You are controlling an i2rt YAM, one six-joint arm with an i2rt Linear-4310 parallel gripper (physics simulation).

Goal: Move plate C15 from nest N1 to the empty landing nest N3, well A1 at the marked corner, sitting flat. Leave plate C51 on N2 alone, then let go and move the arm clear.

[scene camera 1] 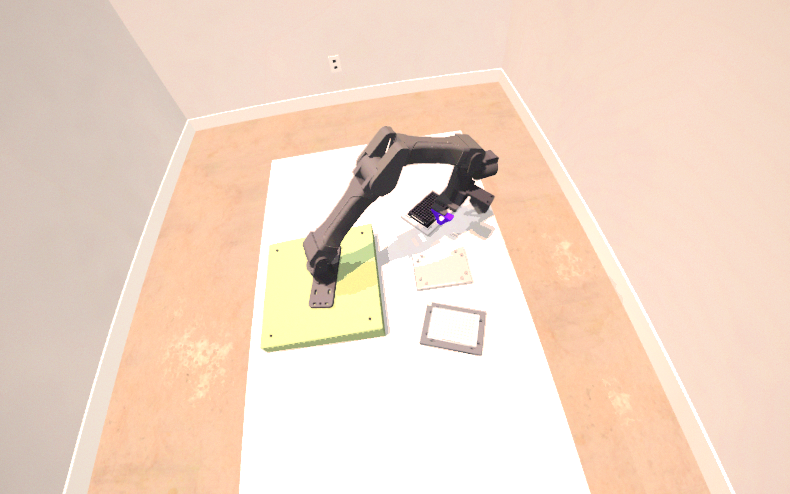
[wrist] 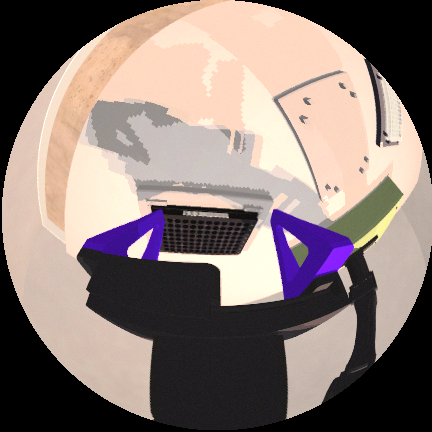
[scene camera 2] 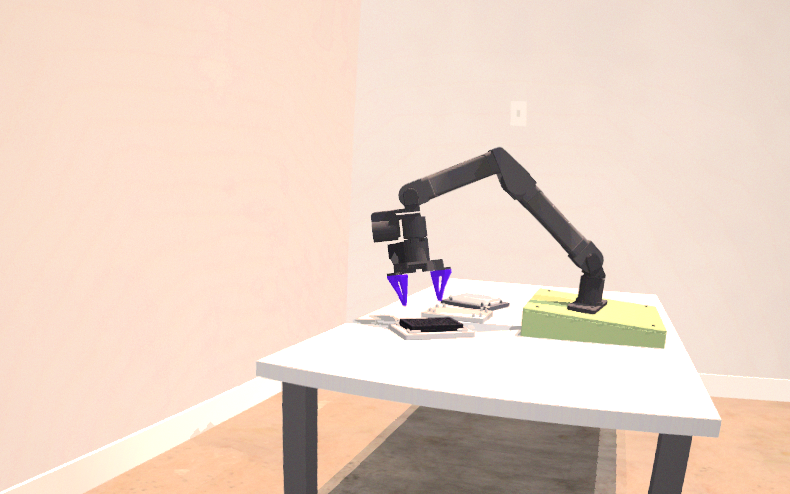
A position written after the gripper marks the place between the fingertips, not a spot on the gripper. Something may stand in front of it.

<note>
The gripper (scene camera 2: 422,303) is open, with nothing in its grasp. Also in view: a black well plate (scene camera 2: 440,324).
The black well plate is seen too in the wrist view (wrist: 187,229). The gripper is seen too in the wrist view (wrist: 217,214).
</note>
